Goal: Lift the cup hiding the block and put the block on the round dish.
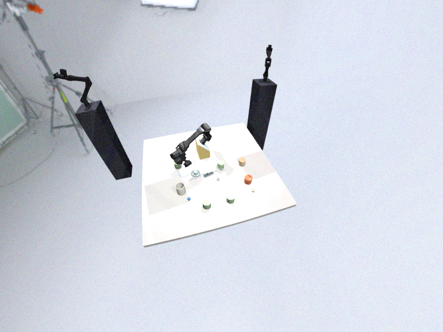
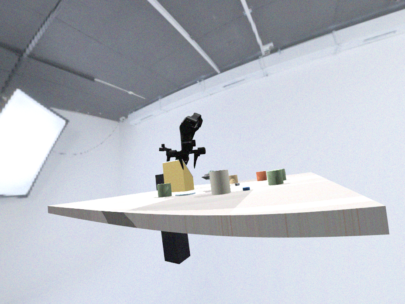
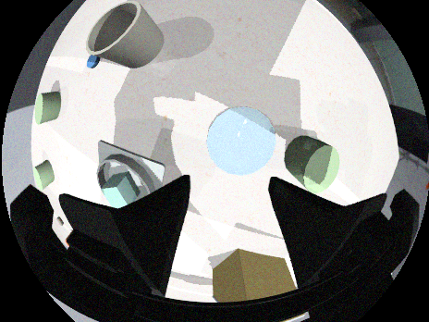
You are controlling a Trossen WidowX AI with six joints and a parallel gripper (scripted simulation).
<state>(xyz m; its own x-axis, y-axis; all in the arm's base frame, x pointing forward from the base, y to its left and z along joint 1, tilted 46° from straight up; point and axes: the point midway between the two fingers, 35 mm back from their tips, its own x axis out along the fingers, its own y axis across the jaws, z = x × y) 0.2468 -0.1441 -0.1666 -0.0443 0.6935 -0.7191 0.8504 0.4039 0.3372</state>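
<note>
Right now my gripper tip is 12 cm above the round light blue dish, 3 cm past it and 2 cm to the left of it. Round my gripper tip: orange cylinder: 57 cm to the left, 24 cm ahead, 9 cm below; blue disc: 29 cm ahead, 12 cm below, 1 cm to the right; beige cup: 19 cm ahead, 8 cm below, 7 cm to the right.
</note>
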